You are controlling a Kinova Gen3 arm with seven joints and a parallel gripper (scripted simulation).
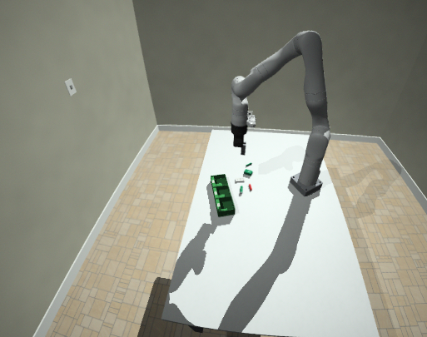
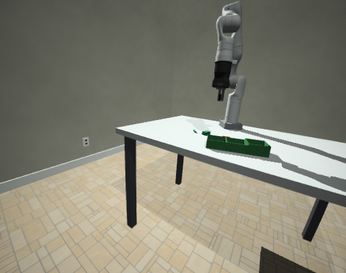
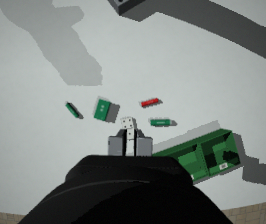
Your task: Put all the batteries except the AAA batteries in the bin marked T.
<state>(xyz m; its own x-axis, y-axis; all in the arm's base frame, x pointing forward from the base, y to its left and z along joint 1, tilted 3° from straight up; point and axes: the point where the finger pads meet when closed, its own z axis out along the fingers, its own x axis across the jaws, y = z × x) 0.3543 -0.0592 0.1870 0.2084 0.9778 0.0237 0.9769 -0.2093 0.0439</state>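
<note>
My gripper is now 110 mm short of the green bin tray, 100 mm to the right of it and 190 mm above it. The rest, counted from my hand: green block-shaped battery: 40 mm behind, 60 mm to the right, 210 mm below; then white domino: 10 mm to the right, 210 mm below; then red battery: 40 mm behind, 50 mm to the left, 210 mm below.
</note>
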